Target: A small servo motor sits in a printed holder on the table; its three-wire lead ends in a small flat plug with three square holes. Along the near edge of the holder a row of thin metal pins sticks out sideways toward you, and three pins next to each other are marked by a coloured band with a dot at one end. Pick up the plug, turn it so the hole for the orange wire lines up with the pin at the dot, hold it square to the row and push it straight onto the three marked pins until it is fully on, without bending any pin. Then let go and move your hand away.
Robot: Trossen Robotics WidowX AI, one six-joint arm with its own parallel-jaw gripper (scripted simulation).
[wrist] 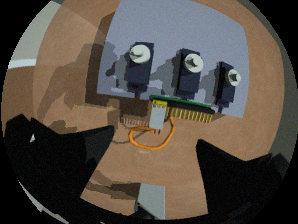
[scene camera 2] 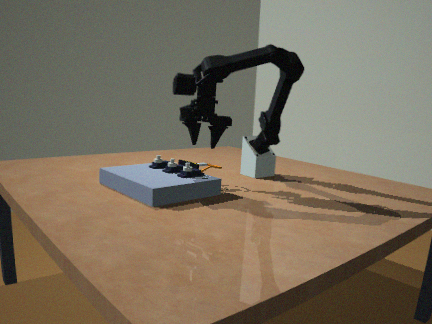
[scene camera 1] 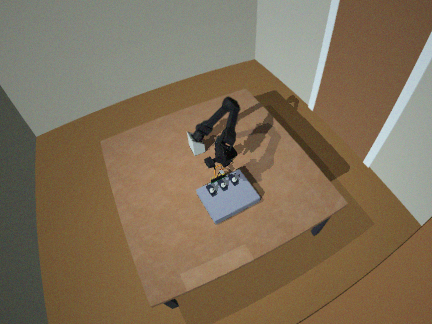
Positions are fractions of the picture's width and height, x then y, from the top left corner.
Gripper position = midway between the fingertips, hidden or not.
Observation:
My gripper (scene camera 2: 0.47,0.45) is open and holds nothing. Further things: a grey-blue holder (scene camera 2: 0.35,0.58).
My gripper is seen too in the wrist view (wrist: 0.53,0.62). The grey-blue holder is seen too in scene camera 1 (scene camera 1: 0.52,0.63).

